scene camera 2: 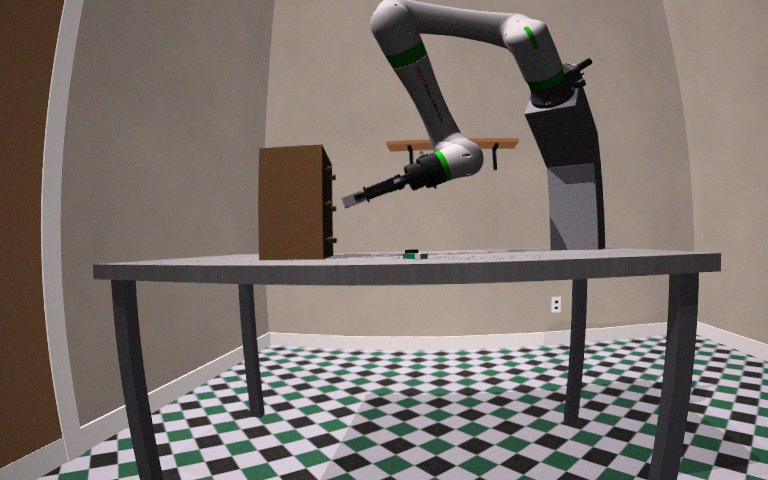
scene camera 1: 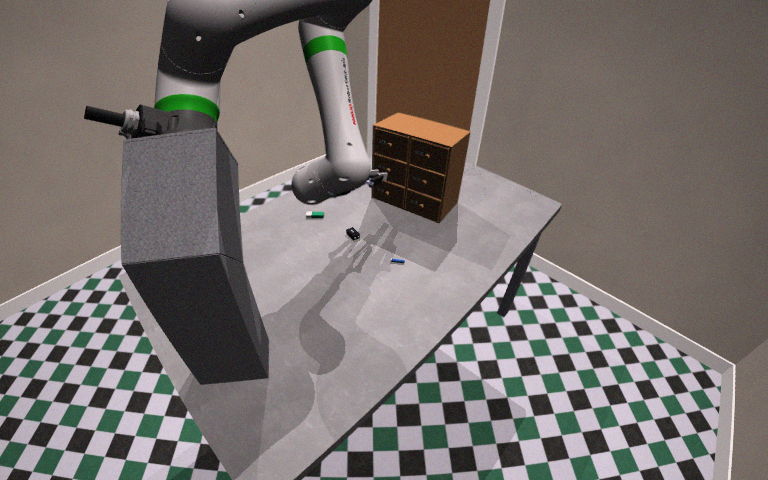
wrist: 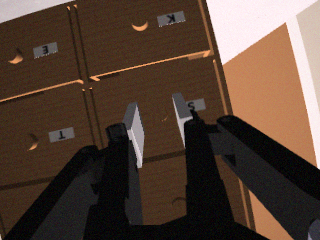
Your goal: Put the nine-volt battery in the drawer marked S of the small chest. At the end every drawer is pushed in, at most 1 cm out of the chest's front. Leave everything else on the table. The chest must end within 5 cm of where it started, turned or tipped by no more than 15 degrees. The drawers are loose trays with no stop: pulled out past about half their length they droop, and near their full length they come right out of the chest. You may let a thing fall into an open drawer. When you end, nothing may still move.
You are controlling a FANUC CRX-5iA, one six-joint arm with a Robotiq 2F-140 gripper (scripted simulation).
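Here is my gripper (scene camera 2: 343,203), and I see it in the wrist view as well, my gripper again (wrist: 157,112). I can also see a small wooden chest (scene camera 2: 290,200), and the same small wooden chest (scene camera 1: 456,139) is there for me in the other scene view.
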